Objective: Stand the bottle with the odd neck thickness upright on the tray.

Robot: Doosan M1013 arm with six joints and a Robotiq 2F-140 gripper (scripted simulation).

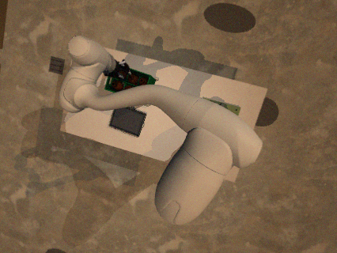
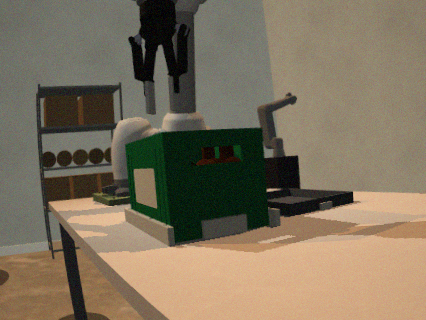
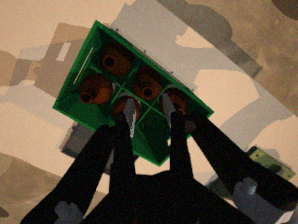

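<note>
Now: the brown bottle 17 cm below my hand. Round my hand: green crate (17 cm below, 4 cm to the left); then dark tray (31 cm to the left, 25 cm below, 2 cm behind).
</note>
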